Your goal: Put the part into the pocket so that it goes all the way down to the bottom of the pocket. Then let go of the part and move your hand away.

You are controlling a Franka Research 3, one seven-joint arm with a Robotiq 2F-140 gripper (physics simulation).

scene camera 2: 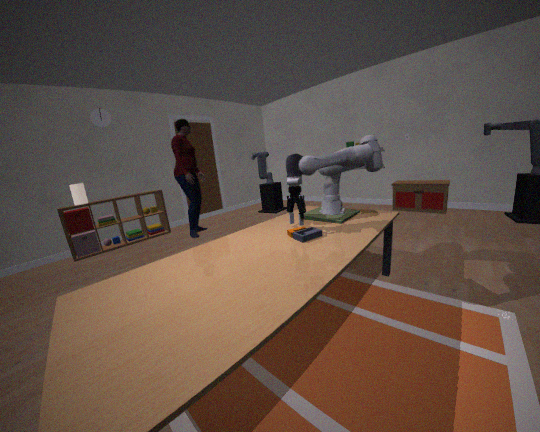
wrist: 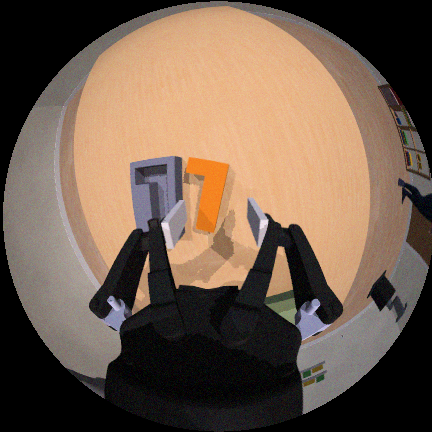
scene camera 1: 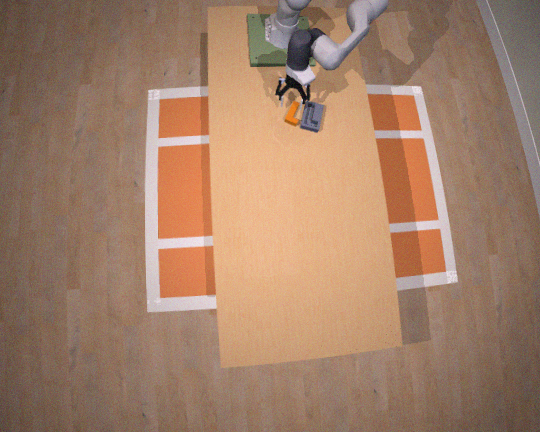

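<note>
The orange L-shaped part [scene camera 1: 291, 116] [scene camera 2: 292, 233] [wrist: 215, 190] lies flat on the table, outside the pocket. The grey-blue block with the pocket [scene camera 1: 320, 117] [scene camera 2: 308, 236] [wrist: 173, 180] stands close beside it, a narrow gap between them. The near end of the block is hidden behind a finger in the wrist view. My gripper [scene camera 1: 293, 102] [scene camera 2: 296, 219] [wrist: 215, 208] is partly open, with nothing between its fingers. It hangs above the table near the base-side end of the part, fingers pointing down. In the wrist view the left finger overlaps the block and the right finger is over the table.
The arm stands on a green base plate [scene camera 1: 256, 55] [scene camera 2: 350, 216] at the back of the long wooden table [scene camera 1: 300, 225] [scene camera 2: 200, 290]. Away from the table, a person [scene camera 2: 185, 160] stands near a low shelf unit [scene camera 2: 66, 235] in the room.
</note>
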